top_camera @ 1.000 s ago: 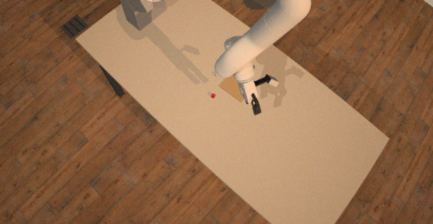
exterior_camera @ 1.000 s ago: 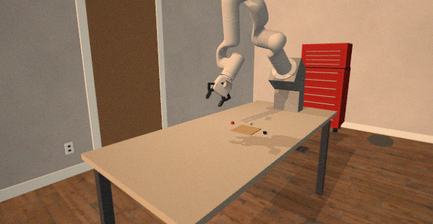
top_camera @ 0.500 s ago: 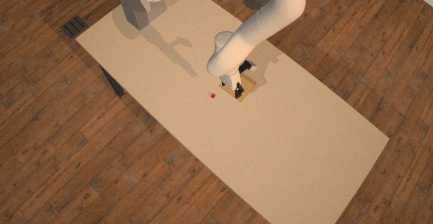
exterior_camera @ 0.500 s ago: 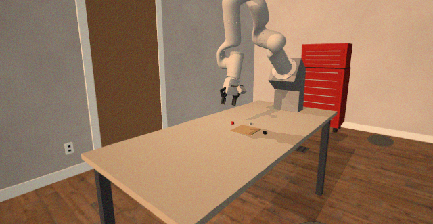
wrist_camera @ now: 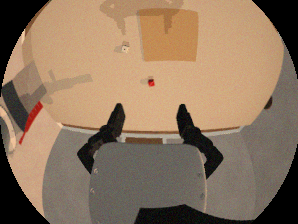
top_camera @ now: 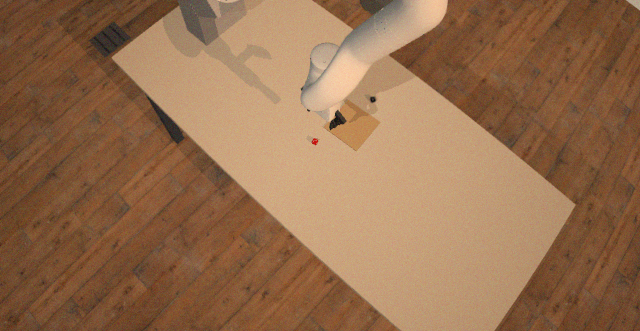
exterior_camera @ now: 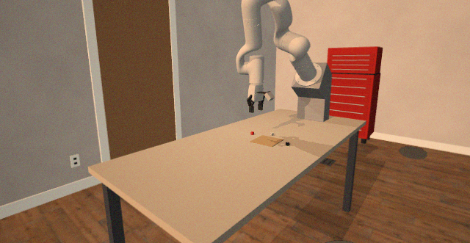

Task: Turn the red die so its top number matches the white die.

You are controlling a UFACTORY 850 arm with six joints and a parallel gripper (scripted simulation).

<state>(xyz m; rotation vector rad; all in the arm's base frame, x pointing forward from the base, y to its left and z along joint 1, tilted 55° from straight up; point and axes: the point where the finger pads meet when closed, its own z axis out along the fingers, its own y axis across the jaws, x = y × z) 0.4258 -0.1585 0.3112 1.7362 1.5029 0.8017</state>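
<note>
My gripper is now 150 mm above the red die, 20 mm to the left of it and 10 mm past it. Round my hand: black die (220 mm to the left, 150 mm below, 90 mm ahead); then white die (150 mm below, 90 mm to the left, 50 mm behind); then mat (160 mm below, 100 mm to the left, 70 mm ahead).
</note>
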